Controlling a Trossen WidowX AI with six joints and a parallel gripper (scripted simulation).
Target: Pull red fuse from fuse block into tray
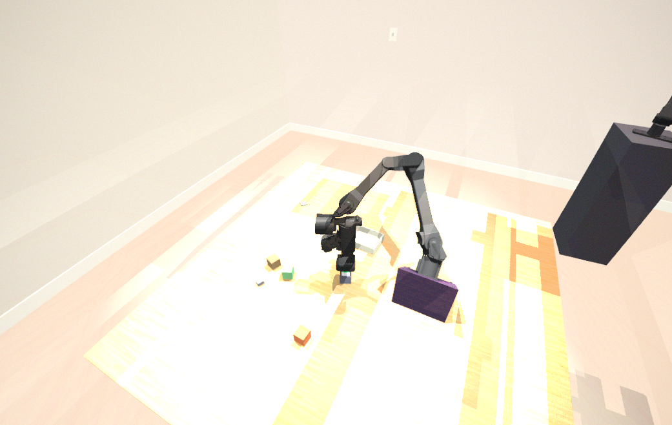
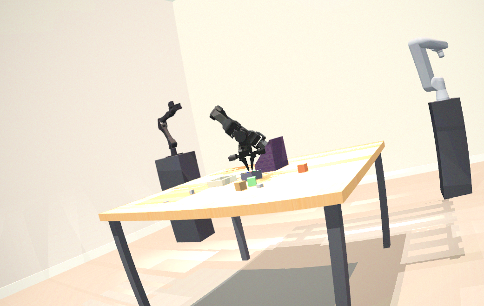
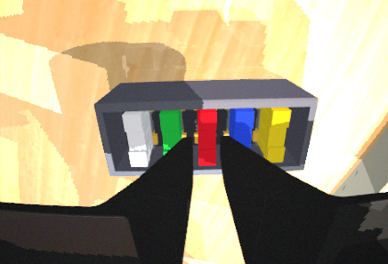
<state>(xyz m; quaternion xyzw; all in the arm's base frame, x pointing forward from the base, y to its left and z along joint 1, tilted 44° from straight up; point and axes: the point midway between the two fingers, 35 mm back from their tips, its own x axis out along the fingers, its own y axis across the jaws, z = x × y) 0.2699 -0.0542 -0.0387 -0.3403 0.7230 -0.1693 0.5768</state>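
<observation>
The red fuse lies 20 mm below my gripper tip. Round my gripper tip: blue fuse: 20 mm to the right, 20 mm below, 10 mm ahead; then green fuse: 20 mm to the left, 20 mm below; then white fuse: 30 mm to the left, 20 mm below, 10 mm behind.
</observation>
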